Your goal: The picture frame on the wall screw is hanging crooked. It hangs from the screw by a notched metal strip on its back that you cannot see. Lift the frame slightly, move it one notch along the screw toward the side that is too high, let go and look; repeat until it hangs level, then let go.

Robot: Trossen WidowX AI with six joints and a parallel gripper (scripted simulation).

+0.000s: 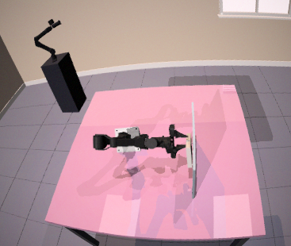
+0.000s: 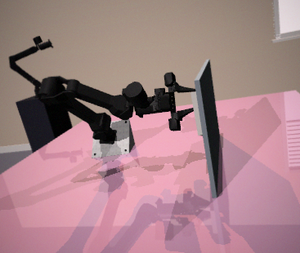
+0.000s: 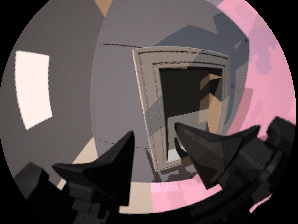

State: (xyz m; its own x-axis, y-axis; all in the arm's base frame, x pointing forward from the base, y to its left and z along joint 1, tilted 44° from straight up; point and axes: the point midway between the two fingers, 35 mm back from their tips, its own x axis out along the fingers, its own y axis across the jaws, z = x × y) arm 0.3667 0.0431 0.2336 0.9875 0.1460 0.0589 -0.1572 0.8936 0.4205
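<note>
The picture frame is 50 mm below my gripper tip, 20 mm to the right of it and 10 mm ahead of it. Round my gripper tip: thin wall panel 50 mm below, 20 mm to the right, 20 mm ahead.
</note>
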